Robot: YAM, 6 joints.
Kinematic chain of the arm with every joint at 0, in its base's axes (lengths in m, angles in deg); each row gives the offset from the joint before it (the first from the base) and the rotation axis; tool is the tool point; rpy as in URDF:
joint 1: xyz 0 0 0.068 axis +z
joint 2: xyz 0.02 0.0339 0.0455 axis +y
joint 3: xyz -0.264 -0.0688 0 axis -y
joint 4: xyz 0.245 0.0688 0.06 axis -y
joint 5: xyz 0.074 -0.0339 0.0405 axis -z
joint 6: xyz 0.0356 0 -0.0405 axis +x
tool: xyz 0 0 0 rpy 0 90 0
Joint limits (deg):
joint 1: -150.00..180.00
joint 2: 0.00..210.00
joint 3: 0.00..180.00
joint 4: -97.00..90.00
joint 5: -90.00..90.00
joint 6: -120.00..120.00
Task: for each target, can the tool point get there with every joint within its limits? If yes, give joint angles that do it. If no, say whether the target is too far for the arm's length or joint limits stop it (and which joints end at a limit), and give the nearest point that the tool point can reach.
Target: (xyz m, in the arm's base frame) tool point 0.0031 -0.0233 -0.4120
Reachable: no: joint limits stop it (at a limit: joint 2) | nearest point 0.0091 -0.0683 -0.3326 | short by 0.092 m
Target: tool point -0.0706 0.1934 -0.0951
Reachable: yes | joints 111.88 145.58 40.65 0.68 10.62 82.85
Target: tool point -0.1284 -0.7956 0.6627
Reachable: no: too far | nearest point -0.0849 -0.5262 0.4720 | short by 0.333 m
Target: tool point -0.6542 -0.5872 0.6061
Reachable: no: too far | nearest point -0.4189 -0.3760 0.4248 | short by 0.364 m
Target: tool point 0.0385 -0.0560 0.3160
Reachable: yes | joints -63.27 30.77 53.32 -71.68 -14.98 41.97
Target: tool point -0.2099 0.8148 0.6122
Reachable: no: too far | nearest point -0.1384 0.5374 0.4383 | short by 0.335 m
